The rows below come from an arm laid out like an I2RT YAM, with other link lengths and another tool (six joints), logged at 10 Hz.
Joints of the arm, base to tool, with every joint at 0 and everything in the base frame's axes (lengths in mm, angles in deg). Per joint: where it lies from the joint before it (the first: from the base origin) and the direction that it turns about. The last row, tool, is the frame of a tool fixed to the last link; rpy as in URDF.
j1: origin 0 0 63.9 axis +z
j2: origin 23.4 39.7 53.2 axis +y
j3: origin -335.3 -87.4 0 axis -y
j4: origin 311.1 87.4 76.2 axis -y
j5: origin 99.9 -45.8 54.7 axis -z
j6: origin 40.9 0 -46.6 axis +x
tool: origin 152 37 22 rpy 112.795 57.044 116.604
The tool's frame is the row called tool.
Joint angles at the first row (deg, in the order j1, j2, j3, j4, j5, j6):
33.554, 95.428, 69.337, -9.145, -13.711, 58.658
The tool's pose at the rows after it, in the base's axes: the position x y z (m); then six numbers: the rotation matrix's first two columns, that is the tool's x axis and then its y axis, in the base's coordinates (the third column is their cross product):
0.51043, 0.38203, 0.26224, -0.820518, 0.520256, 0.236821, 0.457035, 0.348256, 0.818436
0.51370, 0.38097, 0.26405, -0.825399, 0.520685, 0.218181, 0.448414, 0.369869, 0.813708
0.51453, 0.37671, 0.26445, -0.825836, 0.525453, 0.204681, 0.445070, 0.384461, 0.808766
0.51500, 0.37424, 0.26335, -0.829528, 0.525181, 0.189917, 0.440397, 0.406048, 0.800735
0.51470, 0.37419, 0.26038, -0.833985, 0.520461, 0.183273, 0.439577, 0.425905, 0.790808
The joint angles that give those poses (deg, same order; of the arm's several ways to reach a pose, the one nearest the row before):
33.155, 96.092, 71.016, -10.503, -13.629, 57.447
32.915, 96.527, 72.413, -12.153, -13.296, 55.962
32.609, 96.328, 72.771, -13.291, -12.877, 54.957
32.401, 96.414, 73.407, -14.722, -12.570, 53.615
32.344, 96.766, 74.091, -16.083, -12.565, 52.563

